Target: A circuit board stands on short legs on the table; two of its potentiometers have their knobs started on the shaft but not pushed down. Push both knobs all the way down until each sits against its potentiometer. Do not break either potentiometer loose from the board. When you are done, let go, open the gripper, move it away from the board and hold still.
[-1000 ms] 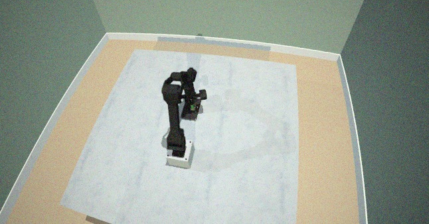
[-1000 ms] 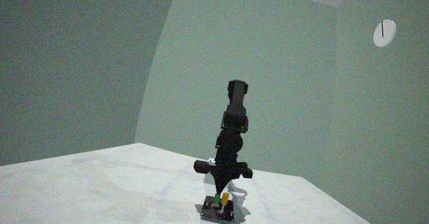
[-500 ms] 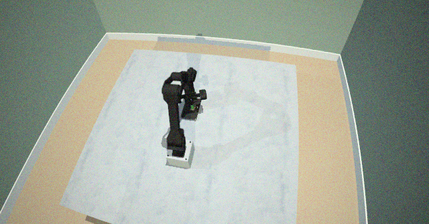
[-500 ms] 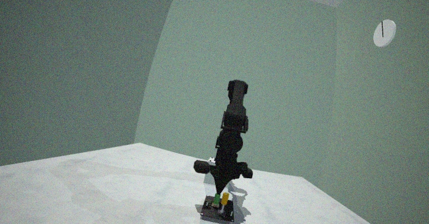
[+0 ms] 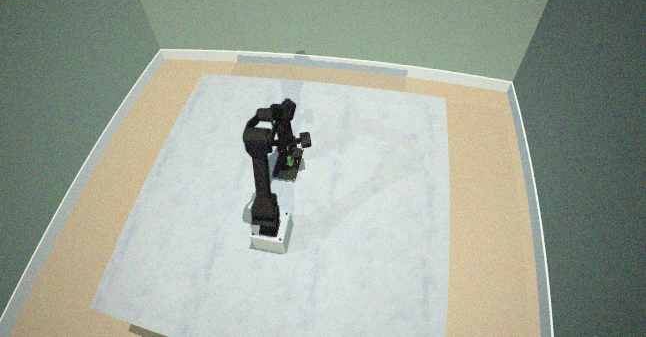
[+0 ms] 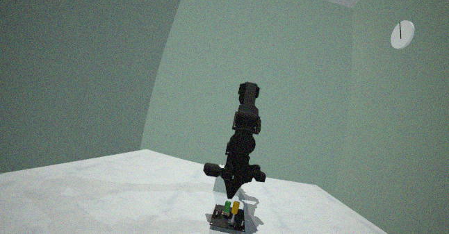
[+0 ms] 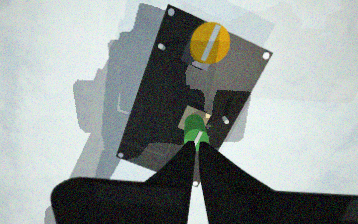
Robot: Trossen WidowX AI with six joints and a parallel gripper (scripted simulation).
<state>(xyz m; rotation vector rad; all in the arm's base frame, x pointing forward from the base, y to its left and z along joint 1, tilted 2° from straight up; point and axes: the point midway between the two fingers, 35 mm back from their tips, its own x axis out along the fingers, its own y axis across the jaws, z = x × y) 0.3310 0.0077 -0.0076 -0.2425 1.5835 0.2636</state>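
The green knob is 20 mm below my gripper tip. Also, from my gripper tip: yellow knob: 60 mm ahead, 20 mm to the left.
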